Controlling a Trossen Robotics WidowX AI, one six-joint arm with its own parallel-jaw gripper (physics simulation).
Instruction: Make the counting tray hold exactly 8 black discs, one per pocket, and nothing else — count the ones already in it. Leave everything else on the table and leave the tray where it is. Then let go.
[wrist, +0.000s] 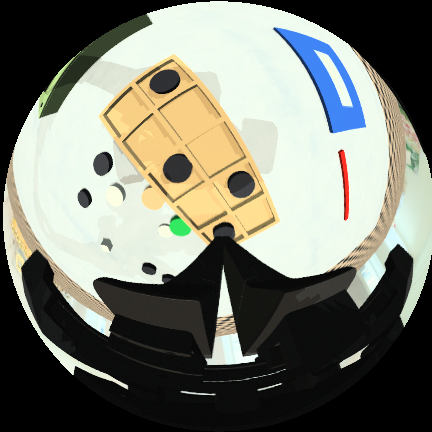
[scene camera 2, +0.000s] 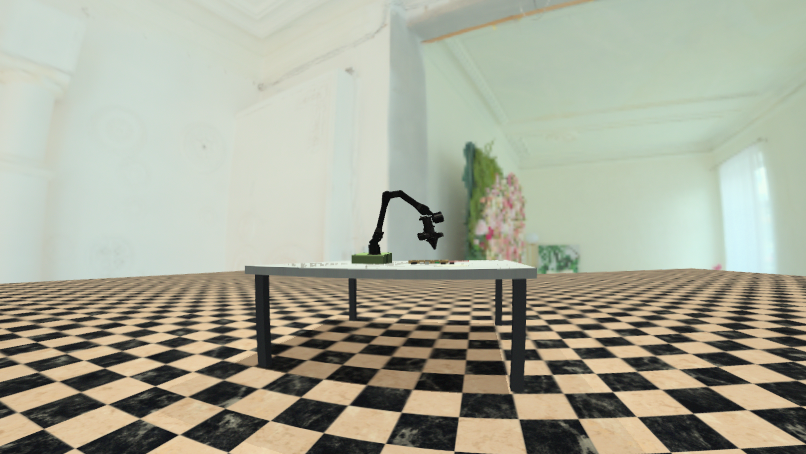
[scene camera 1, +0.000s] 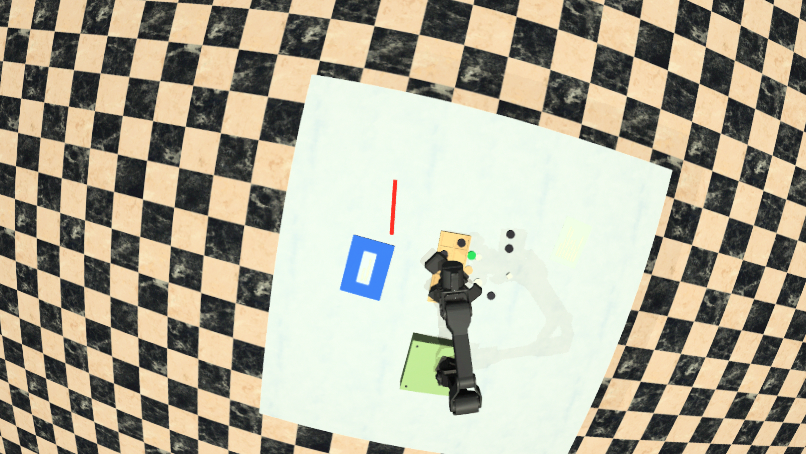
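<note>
The tan counting tray (scene camera 1: 445,239) (wrist: 189,113) has two columns of pockets. In the wrist view, several black discs (wrist: 165,81) (wrist: 178,168) (wrist: 241,184) (wrist: 224,231) sit in separate pockets; other pockets are bare. Loose black discs lie outside it: two (scene camera 1: 510,234) (scene camera 1: 508,248) (wrist: 149,268) (wrist: 168,278) far from the base, and two nearer it in the wrist view (wrist: 103,163) (wrist: 84,198). My gripper (scene camera 2: 433,247) (wrist: 221,241) is shut and empty, raised above the tray; its tips overlap the edge of a tray disc in the wrist view. In scene camera 1 the arm hides its tips and part of the tray.
Beside the tray lie a green disc (scene camera 1: 471,255) (wrist: 180,226), a tan disc (scene camera 1: 468,270) (wrist: 152,198), a white disc (scene camera 1: 477,281) (wrist: 115,195) and small pale pieces (scene camera 1: 509,275) (wrist: 164,230). A blue frame (scene camera 1: 348,269) (wrist: 345,123) and red stick (scene camera 1: 393,207) (wrist: 344,185) lie on the other side.
</note>
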